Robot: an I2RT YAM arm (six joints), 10 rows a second.
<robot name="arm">
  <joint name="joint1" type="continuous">
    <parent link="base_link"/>
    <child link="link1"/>
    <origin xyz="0 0 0.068" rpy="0 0 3.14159"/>
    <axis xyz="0 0 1"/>
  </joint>
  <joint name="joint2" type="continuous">
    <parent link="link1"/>
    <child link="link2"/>
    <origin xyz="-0.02 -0.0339 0.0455" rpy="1.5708 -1.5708 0"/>
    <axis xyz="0 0 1"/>
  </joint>
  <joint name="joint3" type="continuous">
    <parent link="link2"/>
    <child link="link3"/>
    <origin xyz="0 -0.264 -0.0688" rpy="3.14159 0 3.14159"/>
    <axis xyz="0 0 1"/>
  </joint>
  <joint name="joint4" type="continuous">
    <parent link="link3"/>
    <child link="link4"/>
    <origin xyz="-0.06 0.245 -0.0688" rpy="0 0 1.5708"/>
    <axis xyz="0 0 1"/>
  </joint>
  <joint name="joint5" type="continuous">
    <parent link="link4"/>
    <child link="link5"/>
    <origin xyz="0.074 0.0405 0.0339" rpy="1.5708 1.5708 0"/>
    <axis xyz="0 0 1"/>
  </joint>
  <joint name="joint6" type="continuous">
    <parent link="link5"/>
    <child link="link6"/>
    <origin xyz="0 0.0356 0.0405" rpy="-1.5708 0 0"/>
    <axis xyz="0 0 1"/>
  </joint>
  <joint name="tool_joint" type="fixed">
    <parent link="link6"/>
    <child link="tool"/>
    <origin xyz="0 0 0" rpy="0 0 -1.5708"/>
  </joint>
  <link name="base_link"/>
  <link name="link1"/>
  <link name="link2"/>
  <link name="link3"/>
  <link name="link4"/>
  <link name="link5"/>
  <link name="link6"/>
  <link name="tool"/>
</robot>
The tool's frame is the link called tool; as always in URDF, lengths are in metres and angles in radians. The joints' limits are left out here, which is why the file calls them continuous.
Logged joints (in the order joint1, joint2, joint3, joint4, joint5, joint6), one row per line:
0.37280 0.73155 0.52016 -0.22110 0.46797 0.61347
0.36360 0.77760 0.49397 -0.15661 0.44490 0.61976
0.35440 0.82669 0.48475 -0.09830 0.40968 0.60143
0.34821 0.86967 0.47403 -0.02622 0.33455 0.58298
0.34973 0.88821 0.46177 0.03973 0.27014 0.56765
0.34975 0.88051 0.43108 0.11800 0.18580 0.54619
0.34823 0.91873 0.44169 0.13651 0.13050 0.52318
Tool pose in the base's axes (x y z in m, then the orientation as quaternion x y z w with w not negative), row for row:
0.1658 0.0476 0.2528 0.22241 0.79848 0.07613 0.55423
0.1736 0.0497 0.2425 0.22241 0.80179 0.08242 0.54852
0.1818 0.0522 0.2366 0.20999 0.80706 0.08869 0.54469
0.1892 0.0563 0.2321 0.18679 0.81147 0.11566 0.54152
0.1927 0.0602 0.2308 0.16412 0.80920 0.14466 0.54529
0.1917 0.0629 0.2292 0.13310 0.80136 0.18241 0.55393
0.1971 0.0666 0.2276 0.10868 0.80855 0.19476 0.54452
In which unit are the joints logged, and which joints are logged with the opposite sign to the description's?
The joints are logged in radians. Opposite sign: none.
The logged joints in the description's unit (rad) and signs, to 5 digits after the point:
0.37280 0.73155 0.52016 -0.22110 0.46797 0.61347
0.36360 0.77760 0.49397 -0.15661 0.44490 0.61976
0.35440 0.82669 0.48475 -0.09830 0.40968 0.60143
0.34821 0.86967 0.47403 -0.02622 0.33455 0.58298
0.34973 0.88821 0.46177 0.03973 0.27014 0.56765
0.34975 0.88051 0.43108 0.11800 0.18580 0.54619
0.34823 0.91873 0.44169 0.13651 0.13050 0.52318

